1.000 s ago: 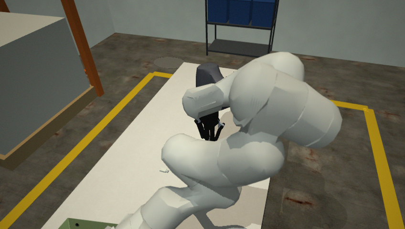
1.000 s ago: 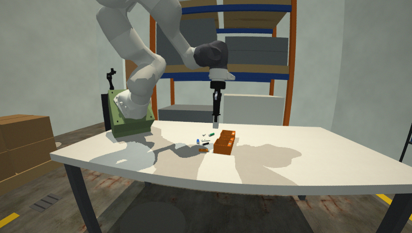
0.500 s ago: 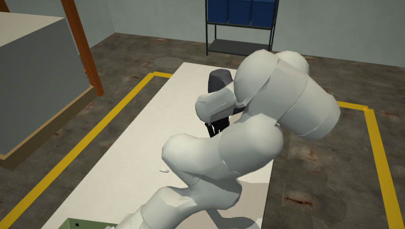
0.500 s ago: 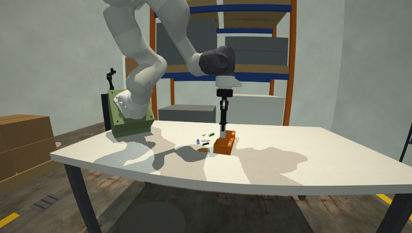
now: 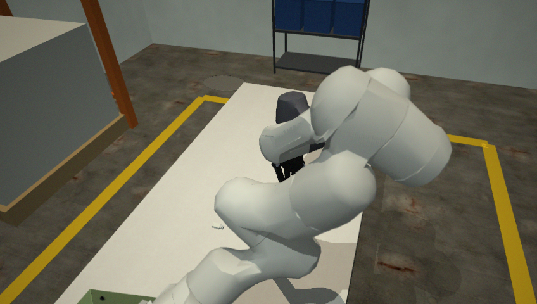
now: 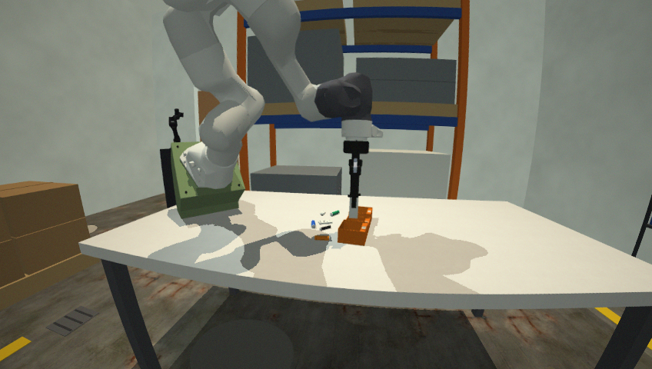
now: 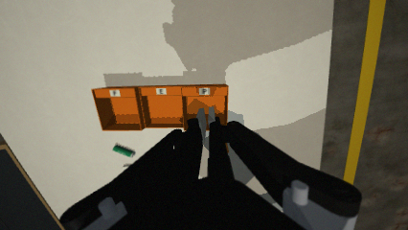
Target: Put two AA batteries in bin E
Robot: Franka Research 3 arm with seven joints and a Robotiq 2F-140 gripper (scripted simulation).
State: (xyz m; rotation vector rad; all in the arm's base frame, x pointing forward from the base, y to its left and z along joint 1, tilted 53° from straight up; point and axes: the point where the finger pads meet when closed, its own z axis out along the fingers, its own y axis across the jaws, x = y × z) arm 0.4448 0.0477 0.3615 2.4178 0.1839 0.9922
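The orange bin row is 20 mm ahead of my hand, 90 mm to the left of it and 90 mm below it. Also, from my hand: orange AA battery 90 mm behind, 10 mm to the right, 100 mm below; domino 100 mm behind, 130 mm to the left, 100 mm below; black stick 90 mm behind, 70 mm to the left, 100 mm below.
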